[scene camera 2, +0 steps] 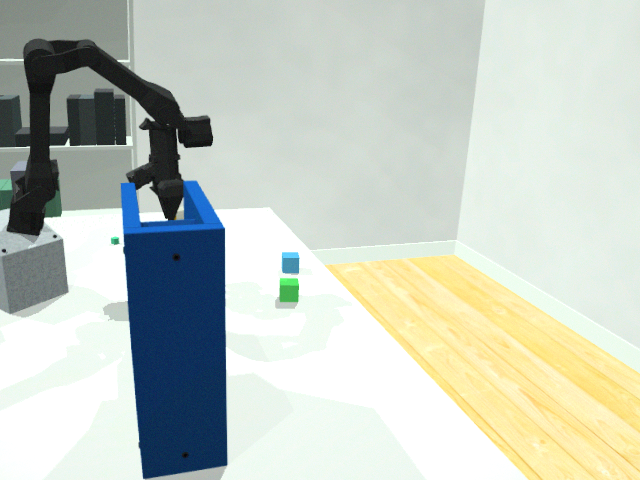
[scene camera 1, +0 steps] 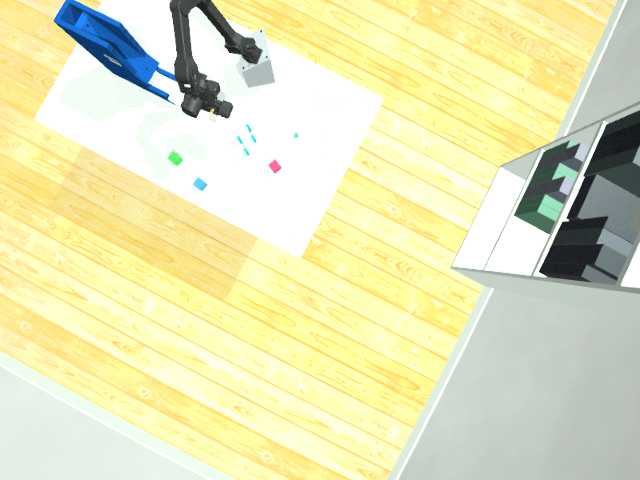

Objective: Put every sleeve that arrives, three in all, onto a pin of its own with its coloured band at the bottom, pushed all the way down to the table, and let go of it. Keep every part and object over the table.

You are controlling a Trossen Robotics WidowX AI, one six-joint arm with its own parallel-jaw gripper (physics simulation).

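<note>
My gripper (scene camera 1: 212, 110) (scene camera 2: 173, 217) is shut on a small cream sleeve (scene camera 1: 212, 117) (scene camera 2: 179, 213) with a yellow band. It holds the sleeve just past the lower end of the blue chute (scene camera 1: 111, 53) (scene camera 2: 178, 351). In the scene camera 1 view the yellow band shows between the fingers and the cream end points away from the arm. The fingers hide much of the sleeve, so its exact tilt is unclear. In the scene camera 2 view the chute's top edge covers what is below the fingertips. I cannot make out the pins or any other sleeve.
Several cyan dashes (scene camera 1: 253, 138) mark the white table (scene camera 1: 330, 134) (scene camera 2: 320, 392). A green cube (scene camera 1: 175, 158) (scene camera 2: 288, 290), a blue cube (scene camera 1: 200, 183) (scene camera 2: 290, 262), a red cube (scene camera 1: 275, 166) and a tiny green piece (scene camera 1: 296, 134) (scene camera 2: 114, 240) lie around them. The arm stands on a grey block (scene camera 1: 260, 75) (scene camera 2: 38, 271).
</note>
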